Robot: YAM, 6 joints.
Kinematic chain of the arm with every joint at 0, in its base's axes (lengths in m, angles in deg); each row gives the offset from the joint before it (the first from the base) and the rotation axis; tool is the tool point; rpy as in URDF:
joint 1: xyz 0 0 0.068 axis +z
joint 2: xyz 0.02 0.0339 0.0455 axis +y
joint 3: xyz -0.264 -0.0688 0 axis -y
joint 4: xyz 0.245 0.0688 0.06 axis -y
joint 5: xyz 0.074 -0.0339 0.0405 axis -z
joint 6: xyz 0.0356 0 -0.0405 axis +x
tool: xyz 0 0 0 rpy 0 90 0
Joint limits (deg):
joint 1: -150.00..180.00
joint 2: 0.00..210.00
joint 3: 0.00..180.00
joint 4: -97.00..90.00
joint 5: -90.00..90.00
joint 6: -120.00..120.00
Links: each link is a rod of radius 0.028 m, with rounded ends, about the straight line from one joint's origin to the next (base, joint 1, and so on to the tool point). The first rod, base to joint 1, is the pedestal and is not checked.
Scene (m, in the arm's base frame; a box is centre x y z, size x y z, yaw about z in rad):
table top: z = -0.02
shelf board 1: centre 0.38 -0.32 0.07 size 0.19 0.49 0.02 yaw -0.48
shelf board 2: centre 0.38 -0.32 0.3 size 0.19 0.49 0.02 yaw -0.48
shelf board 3: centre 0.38 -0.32 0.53 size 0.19 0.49 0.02 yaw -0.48
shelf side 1: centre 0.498 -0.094 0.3 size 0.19 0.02 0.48 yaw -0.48
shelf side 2: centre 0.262 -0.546 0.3 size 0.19 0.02 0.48 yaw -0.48
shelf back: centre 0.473 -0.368 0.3 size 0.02 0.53 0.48 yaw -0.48
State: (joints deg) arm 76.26 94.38 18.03 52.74 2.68 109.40
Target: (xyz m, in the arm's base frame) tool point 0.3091 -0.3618 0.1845
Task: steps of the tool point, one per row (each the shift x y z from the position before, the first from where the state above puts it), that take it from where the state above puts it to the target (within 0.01 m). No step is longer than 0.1 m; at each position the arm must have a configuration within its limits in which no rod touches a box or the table.
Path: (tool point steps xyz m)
1: 0.0608 -0.0157 0.0066
2: 0.0565 -0.0309 0.0069
3: 0.0485 -0.0448 0.0070
4: 0.0369 -0.0566 0.0073
5: 0.0226 -0.0651 0.0075
6: 0.0062 -0.0702 0.0077
7: -0.0112 -0.0709 0.0079
8: -0.0285 -0.0672 0.0080
9: -0.0447 -0.0595 0.0083
10: -0.0587 -0.0475 0.0084
11: 0.0496 -0.0354 0.0075
12: 0.0534 -0.0279 -0.0002
13: 0.0551 -0.0190 -0.0073

